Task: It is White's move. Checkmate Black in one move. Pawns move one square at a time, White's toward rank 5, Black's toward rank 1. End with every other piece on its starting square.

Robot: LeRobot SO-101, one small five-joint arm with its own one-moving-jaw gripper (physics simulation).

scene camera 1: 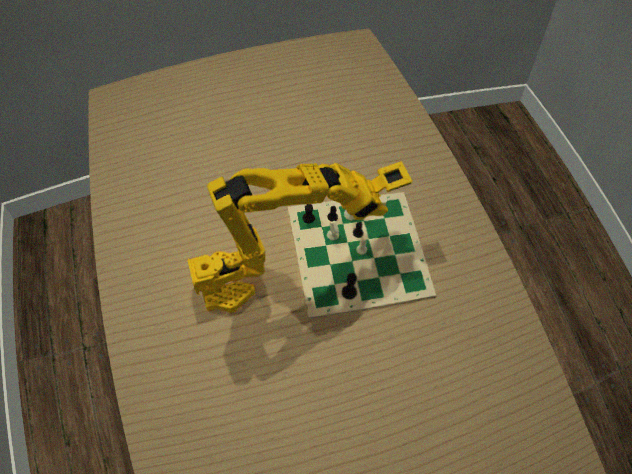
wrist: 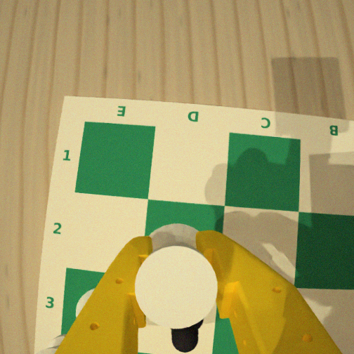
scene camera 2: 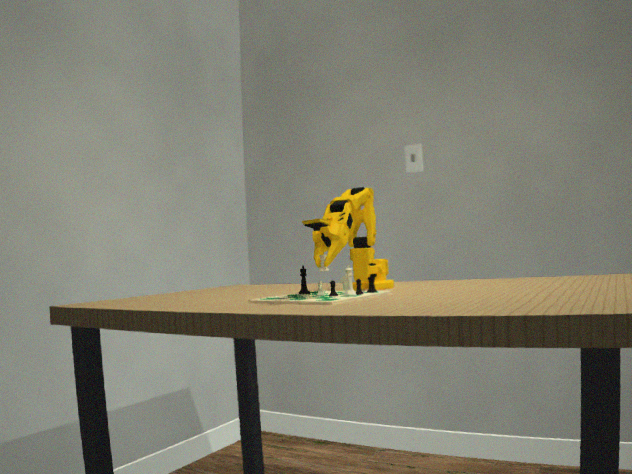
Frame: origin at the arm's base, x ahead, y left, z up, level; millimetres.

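Seen in the pictures: end effector, tool point: (scene camera 1: 382, 202) (scene camera 2: 325, 264); arm's base, origin of the base link: (scene camera 1: 236, 280).
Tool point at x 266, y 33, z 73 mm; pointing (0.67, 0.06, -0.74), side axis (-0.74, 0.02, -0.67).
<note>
Offsets run from my tool point to a thing's top centre. "spot": to the spot under its first point. Level surfaces: height alone.
My gripper (scene camera 1: 382, 210) (scene camera 2: 322, 265) (wrist: 175, 239) is shut on a white piece @(dz +20, dx -4, dy -6 mm) (scene camera 2: 323, 262) (wrist: 176, 287) with a plain round top, its type unclear. It is held upright, raised above the chessboard @(spot: dz -67, dx +38, dy -154 mm) (scene camera 1: 429, 292) (wrist: 107, 107); scene camera 1 does not show it. A tall white piece @(dz -28, dx -83, dy +1 mm) (scene camera 1: 332, 233) stands on D4 and a smaller white piece @(dz -36, dx -45, dy -41 mm) (scene camera 1: 361, 247) on C3. Another white piece @(dz -4, dx -38, dy +34 mm) (scene camera 1: 349, 214) (wrist: 86, 302) stands on E3, partly hidden. Black pawns @(dz -36, dx -72, dy +38 mm) (scene camera 1: 332, 213) @(dz -36, dx -40, dy -7 mm) (scene camera 1: 357, 231) stand on E4 and D3. The black king @(dz -4, dx -93, dy -111 mm) (scene camera 1: 349, 289) (scene camera 2: 303, 281) stands on A4; another black piece @(dz -34, dx -113, dy +48 mm) (scene camera 1: 308, 214) is on E5.
The board lies flat on the wooden table @(dz -73 mm) (scene camera 1: 214, 397) (scene camera 2: 204, 301), with rank 1 farthest from the arm's base (scene camera 1: 223, 280). The arm reaches over the E side of the board. The D3 pawn (wrist: 185, 339) shows close below the held piece in the wrist view.
</note>
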